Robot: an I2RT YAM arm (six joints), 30 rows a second.
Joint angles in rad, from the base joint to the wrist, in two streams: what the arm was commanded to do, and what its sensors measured. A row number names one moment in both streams.
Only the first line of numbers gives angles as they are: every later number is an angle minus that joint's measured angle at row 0.
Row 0, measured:
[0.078 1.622 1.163 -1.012 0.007 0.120]
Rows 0 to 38, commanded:
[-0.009 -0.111 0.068 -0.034 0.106 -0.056]
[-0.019 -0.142 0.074 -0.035 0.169 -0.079]
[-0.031 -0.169 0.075 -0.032 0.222 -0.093]
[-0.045 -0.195 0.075 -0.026 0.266 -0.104]
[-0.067 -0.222 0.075 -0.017 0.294 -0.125]
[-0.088 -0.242 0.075 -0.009 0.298 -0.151]
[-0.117 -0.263 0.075 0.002 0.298 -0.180]
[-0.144 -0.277 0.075 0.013 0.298 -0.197]
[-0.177 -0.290 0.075 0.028 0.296 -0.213]
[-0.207 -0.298 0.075 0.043 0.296 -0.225]
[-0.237 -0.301 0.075 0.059 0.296 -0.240]
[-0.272 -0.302 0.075 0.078 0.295 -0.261]
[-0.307 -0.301 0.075 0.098 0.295 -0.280]
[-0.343 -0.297 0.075 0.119 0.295 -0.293]
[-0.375 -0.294 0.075 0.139 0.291 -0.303]
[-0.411 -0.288 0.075 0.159 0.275 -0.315]
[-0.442 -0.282 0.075 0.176 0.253 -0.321]
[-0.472 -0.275 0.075 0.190 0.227 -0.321]
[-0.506 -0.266 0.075 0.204 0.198 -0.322]
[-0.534 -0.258 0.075 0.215 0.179 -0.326]
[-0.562 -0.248 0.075 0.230 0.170 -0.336]
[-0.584 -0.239 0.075 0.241 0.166 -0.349]
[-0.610 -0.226 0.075 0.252 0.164 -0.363]
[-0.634 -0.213 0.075 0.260 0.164 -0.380]
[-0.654 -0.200 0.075 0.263 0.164 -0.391]
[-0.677 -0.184 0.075 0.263 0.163 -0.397]
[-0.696 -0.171 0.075 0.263 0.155 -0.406]
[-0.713 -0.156 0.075 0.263 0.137 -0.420]
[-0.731 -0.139 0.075 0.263 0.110 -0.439]
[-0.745 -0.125 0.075 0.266 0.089 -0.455]
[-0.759 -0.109 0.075 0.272 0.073 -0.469]
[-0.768 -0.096 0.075 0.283 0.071 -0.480]
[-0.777 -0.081 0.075 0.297 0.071 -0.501]
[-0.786 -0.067 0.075 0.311 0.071 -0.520]
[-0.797 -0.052 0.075 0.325 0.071 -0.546]
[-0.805 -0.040 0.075 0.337 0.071 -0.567]
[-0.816 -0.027 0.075 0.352 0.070 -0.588]
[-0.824 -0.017 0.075 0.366 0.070 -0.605]
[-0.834 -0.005 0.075 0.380 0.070 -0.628]
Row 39, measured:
[-0.811 -0.028 0.063 0.359 0.094 -0.536]
